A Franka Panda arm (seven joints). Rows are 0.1 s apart.
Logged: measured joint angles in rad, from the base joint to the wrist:
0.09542 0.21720 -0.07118 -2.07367 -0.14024 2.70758 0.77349
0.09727 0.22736 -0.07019 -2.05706 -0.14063 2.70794 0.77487
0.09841 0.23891 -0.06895 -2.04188 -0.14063 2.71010 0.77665
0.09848 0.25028 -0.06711 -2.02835 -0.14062 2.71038 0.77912
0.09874 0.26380 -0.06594 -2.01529 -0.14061 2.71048 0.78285
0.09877 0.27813 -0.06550 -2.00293 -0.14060 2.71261 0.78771
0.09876 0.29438 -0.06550 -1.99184 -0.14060 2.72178 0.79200
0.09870 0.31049 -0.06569 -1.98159 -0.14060 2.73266 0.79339
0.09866 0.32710 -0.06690 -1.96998 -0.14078 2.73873 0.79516
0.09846 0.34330 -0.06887 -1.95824 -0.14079 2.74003 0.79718
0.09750 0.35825 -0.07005 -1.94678 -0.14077 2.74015 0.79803
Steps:
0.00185 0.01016 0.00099 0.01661 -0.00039 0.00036 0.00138
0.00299 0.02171 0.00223 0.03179 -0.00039 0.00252 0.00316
0.00306 0.03308 0.00407 0.04532 -0.00038 0.00280 0.00563
0.00332 0.04660 0.00524 0.05838 -0.00037 0.00290 0.00936
0.00335 0.06093 0.00568 0.07074 -0.00036 0.00503 0.01422
0.00334 0.07718 0.00568 0.08183 -0.00036 0.01420 0.01851
0.00328 0.09329 0.00549 0.09208 -0.00036 0.02508 0.01990
0.00324 0.10990 0.00428 0.10369 -0.00054 0.03115 0.02167
0.00304 0.12610 0.00231 0.11543 -0.00055 0.03245 0.02369
0.00208 0.14105 0.00113 0.12689 -0.00053 0.03257 0.02454

